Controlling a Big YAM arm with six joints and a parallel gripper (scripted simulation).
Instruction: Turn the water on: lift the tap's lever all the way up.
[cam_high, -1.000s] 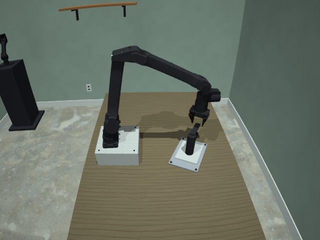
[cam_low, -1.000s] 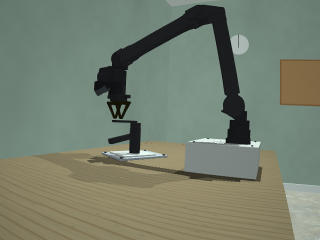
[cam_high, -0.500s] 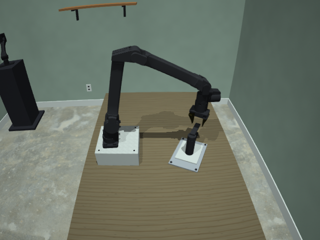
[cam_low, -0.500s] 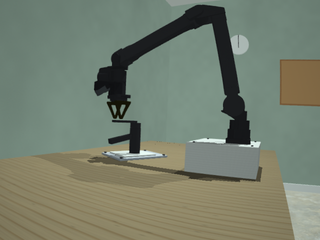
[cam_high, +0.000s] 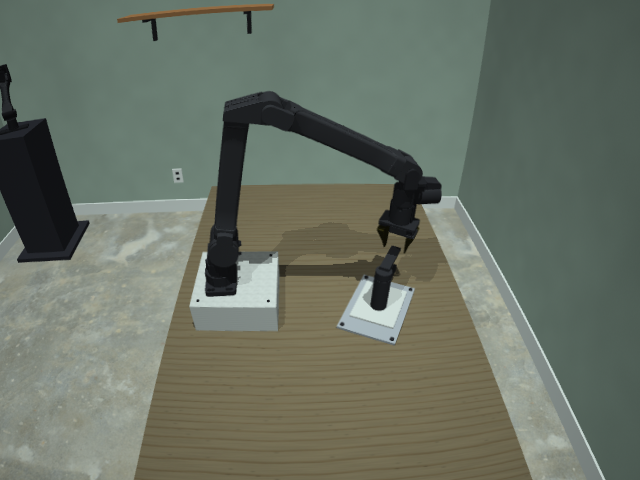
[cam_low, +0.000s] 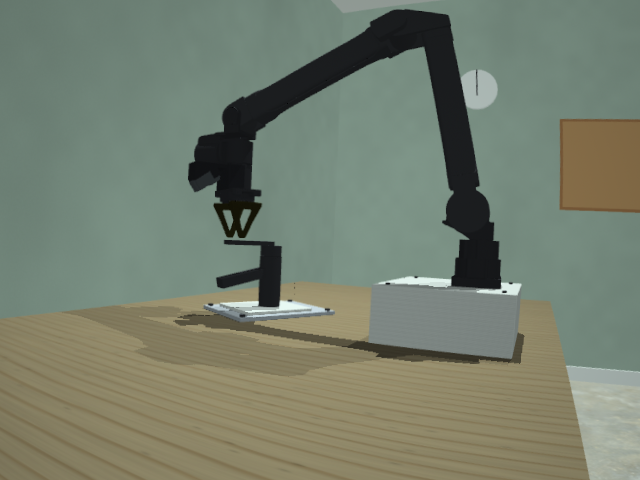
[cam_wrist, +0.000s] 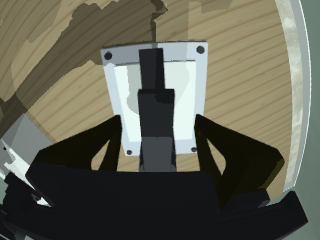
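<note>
My gripper is now 20 mm past the lever, 30 mm to the left of it and 20 mm above it. From my hand the other things lie so: black tap: 30 mm behind, 50 mm to the right, 70 mm below.
</note>
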